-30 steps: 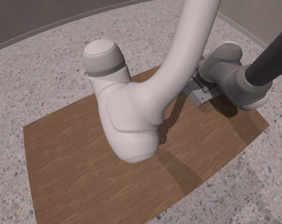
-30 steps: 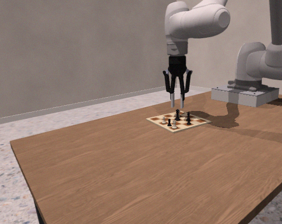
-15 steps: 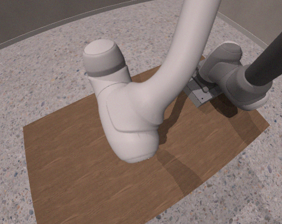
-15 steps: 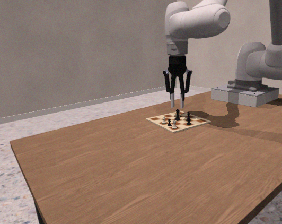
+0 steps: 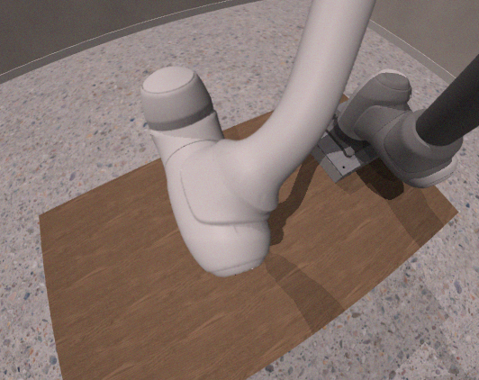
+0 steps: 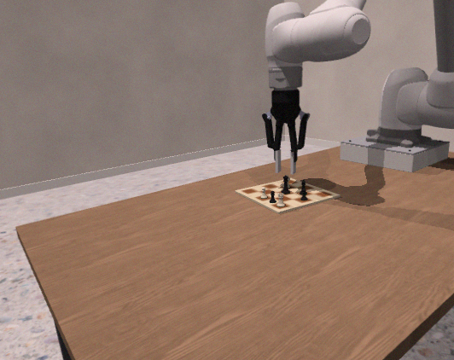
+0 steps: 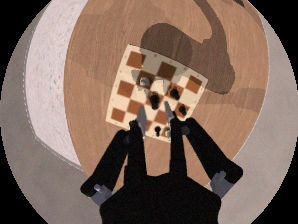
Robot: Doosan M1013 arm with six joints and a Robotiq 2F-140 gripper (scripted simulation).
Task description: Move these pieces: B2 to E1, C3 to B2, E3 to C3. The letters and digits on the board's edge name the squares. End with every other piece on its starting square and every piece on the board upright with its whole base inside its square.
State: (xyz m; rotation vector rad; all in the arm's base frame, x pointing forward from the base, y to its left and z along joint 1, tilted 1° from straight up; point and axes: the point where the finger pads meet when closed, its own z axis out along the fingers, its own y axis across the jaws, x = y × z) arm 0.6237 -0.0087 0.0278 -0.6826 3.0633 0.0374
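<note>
Right now my hand is 7 cm above the tall black piece. Also, from my hand: chessboard: 10 cm below.
</note>
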